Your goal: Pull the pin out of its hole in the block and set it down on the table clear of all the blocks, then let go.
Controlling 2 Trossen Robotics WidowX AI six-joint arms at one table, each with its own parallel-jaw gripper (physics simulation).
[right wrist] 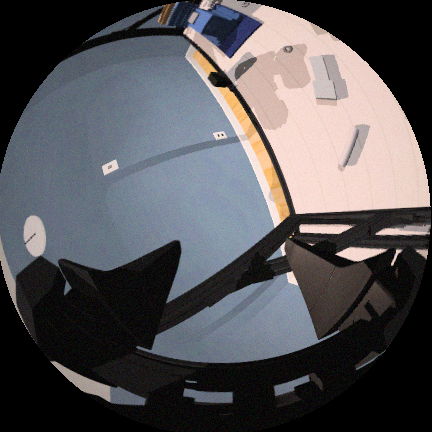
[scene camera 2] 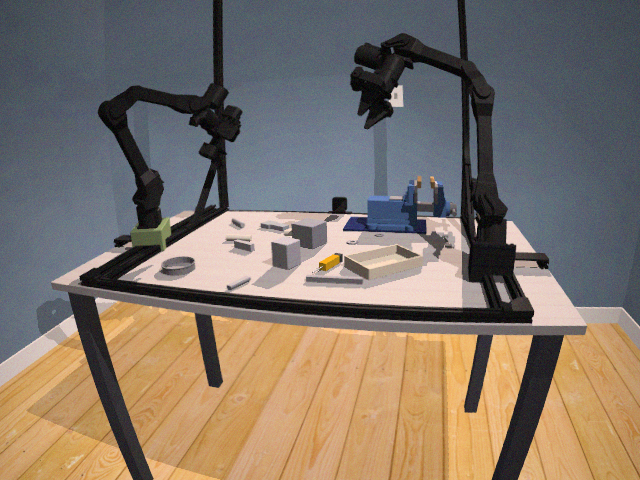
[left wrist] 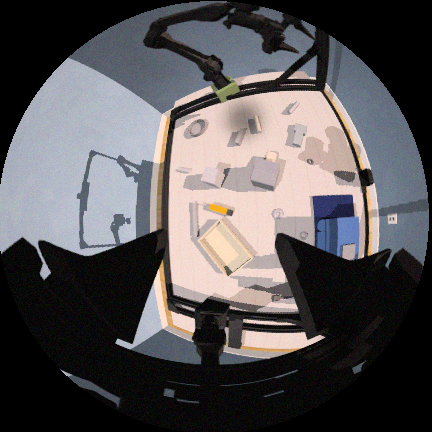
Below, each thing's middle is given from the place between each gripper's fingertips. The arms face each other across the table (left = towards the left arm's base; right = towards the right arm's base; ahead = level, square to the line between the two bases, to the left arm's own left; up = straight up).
Labels:
My left hand is 10 mm past the larger grey block (scene camera 2: 313,233), 140 mm to the left of it and 300 mm above it. From my left hand the other things lie so: cream tray (scene camera 2: 375,263) (110 mm ahead, 70 mm to the left, 310 mm below).
Now: the larger grey block 20 cm ahead of my right hand, 34 cm to the left of it and 23 cm below it. Round my right hand: cream tray: 32 cm ahead, 55 cm to the left, 25 cm below.

